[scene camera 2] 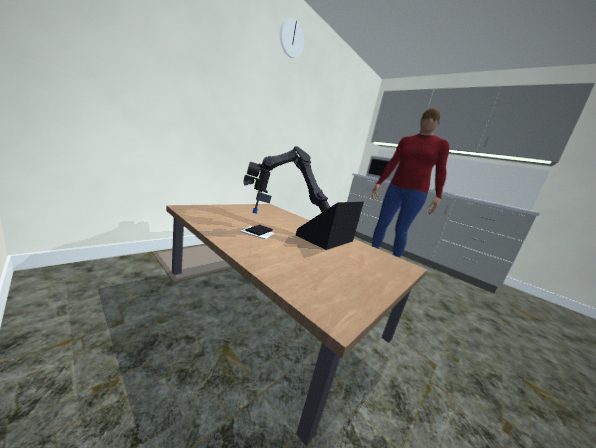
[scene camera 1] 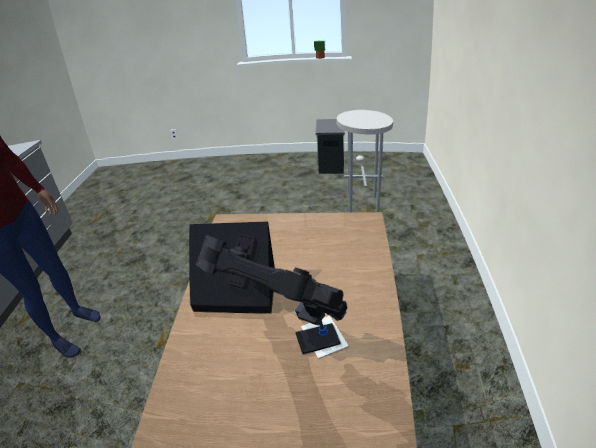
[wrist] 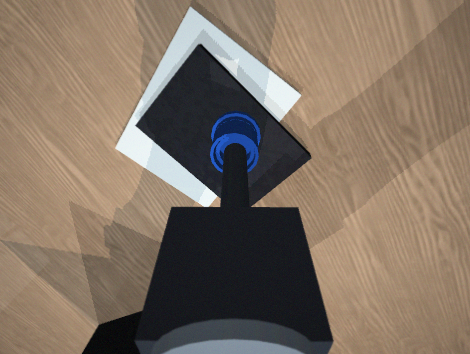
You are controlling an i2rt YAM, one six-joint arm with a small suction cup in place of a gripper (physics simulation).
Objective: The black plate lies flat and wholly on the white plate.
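Seen in the pictures: hand, tool point: (scene camera 2: 254, 212) (scene camera 1: 323, 332) (wrist: 235, 133); arm's base, link origin: (scene camera 2: 327, 214).
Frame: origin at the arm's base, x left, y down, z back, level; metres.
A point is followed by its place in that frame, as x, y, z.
The black plate (scene camera 1: 315, 341) {-0.223, 0.152, -0.322} (scene camera 2: 260, 229) {-0.196, 0.153, -0.326} (wrist: 181, 110) {-0.179, 0.152, -0.367} lies flat on the white plate (scene camera 1: 331, 352) {-0.255, 0.165, -0.384} (scene camera 2: 248, 232) {-0.183, 0.162, -0.409} (wrist: 158, 167) {-0.123, 0.163, -0.318}, turned a little against it. In the wrist view one corner of the black plate reaches out past the white plate's edge over the wood. My suction cup (scene camera 1: 322, 331) (scene camera 2: 254, 210) (wrist: 235, 142) hangs clear above the black plate's middle and holds nothing; scene camera 2 shows a gap between the cup and the plate.
The plates lie on a wooden table (scene camera 1: 240, 386) {-0.447, 0.169, -0.105} (scene camera 2: 327, 284) {0.382, 0.169, -0.348}, right of the arm's black base box (scene camera 1: 226, 289) {-0.090, 0.080, 0.048} (scene camera 2: 332, 224) {0.123, 0.018, -0.087}. A person (scene camera 1: 18, 231) (scene camera 2: 414, 178) stands beyond the table's left side. A white stool (scene camera 1: 364, 121) stands behind the table.
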